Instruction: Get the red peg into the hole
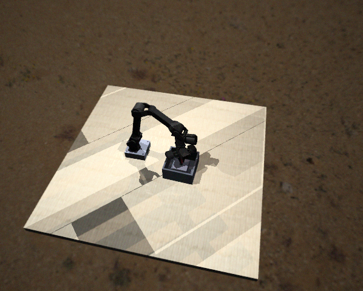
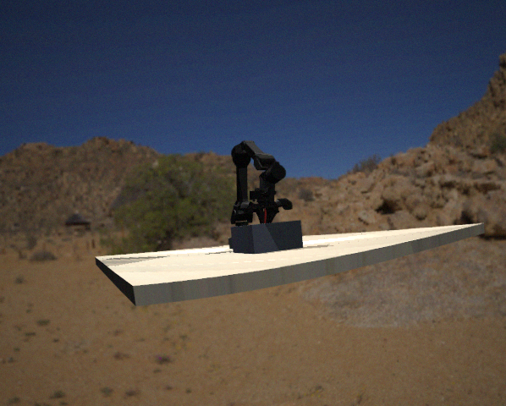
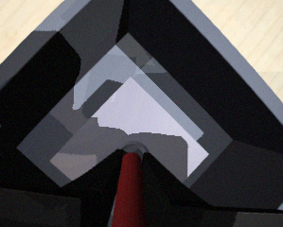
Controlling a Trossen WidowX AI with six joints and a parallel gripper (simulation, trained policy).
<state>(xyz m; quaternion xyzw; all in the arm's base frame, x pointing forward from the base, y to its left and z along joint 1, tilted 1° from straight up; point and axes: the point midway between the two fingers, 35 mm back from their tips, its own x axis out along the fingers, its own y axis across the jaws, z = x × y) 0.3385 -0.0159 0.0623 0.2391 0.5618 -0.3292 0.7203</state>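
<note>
Now: the red peg 30 mm above my gripper tip, 10 mm to the left of it and 10 mm behind it. Also, from my gripper tip: dark grey box: 50 mm below, 10 mm behind; then pale plate: 30 mm below, 10 mm behind.
</note>
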